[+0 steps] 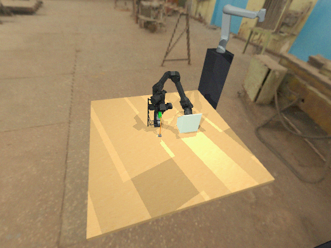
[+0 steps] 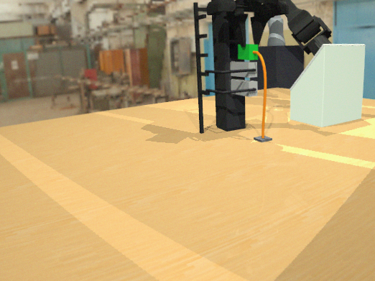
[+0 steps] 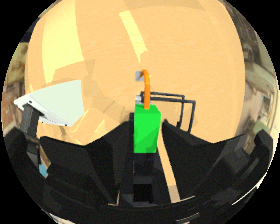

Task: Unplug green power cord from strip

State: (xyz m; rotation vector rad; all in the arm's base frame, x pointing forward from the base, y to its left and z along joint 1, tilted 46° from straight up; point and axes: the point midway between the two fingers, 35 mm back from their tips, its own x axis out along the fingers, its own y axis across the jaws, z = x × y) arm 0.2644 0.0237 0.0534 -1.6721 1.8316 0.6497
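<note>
Now: the green plug 30 mm to the right of my gripper tip. The rest, counted from my gripper tip: grey foot (210 mm below, 50 mm to the left).
</note>
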